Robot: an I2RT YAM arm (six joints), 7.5 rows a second.
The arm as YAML. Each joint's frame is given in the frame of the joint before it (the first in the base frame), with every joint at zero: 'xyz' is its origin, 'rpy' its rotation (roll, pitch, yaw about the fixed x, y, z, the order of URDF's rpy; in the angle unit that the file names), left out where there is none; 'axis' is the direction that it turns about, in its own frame. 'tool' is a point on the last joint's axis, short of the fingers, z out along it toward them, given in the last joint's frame.
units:
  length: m
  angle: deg
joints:
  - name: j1
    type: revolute
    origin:
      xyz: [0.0, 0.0, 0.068]
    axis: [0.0, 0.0, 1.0]
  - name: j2
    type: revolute
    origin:
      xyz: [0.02, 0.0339, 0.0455]
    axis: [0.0, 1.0, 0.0]
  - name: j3
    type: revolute
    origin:
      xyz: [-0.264, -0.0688, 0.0]
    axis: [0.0, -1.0, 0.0]
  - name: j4
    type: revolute
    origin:
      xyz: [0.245, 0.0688, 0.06]
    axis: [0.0, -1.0, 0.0]
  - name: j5
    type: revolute
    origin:
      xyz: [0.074, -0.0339, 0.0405]
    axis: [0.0, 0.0, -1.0]
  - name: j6
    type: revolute
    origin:
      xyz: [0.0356, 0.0, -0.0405]
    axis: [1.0, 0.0, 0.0]
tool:
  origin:
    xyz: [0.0, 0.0, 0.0]
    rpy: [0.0, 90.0, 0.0]
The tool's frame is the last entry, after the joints.
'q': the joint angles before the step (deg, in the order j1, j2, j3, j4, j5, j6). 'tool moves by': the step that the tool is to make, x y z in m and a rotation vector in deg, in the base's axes. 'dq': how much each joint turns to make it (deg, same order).
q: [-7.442 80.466 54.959 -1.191 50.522 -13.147]
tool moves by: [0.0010 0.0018 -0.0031 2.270 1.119 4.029]
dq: [0.007 0.000 0.006 -1.430 -4.540 0.027]
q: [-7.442 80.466 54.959 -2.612 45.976 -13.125]
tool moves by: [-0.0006 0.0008 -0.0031 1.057 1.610 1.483]
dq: [-0.006 0.029 0.003 -1.719 -1.709 0.018]
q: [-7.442 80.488 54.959 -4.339 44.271 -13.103]
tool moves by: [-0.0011 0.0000 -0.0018 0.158 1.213 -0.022]
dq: [-0.027 -0.003 0.004 -1.227 -0.004 -0.004]
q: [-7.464 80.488 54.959 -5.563 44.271 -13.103]
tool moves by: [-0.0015 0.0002 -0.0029 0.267 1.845 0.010]
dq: [-0.001 0.054 0.014 -1.840 -0.023 0.021]
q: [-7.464 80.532 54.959 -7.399 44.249 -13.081]
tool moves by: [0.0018 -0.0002 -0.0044 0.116 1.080 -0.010]
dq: [0.009 0.789 -0.007 -0.280 0.030 -0.015]
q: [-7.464 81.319 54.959 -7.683 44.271 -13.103]
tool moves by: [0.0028 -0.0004 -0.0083 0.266 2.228 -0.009]
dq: [-0.005 1.423 0.010 -0.812 0.018 -0.026]
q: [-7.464 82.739 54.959 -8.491 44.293 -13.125]
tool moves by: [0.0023 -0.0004 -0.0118 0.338 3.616 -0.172]
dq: [0.000 1.830 -0.011 -1.788 0.218 0.000]
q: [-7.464 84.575 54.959 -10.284 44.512 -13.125]
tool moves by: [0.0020 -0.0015 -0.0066 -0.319 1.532 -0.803]
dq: [-0.156 1.264 -0.002 -0.239 0.827 0.041]
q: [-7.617 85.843 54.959 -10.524 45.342 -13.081]
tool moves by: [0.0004 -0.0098 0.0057 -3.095 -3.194 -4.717]
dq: [-1.422 0.036 0.002 3.533 4.196 0.151]
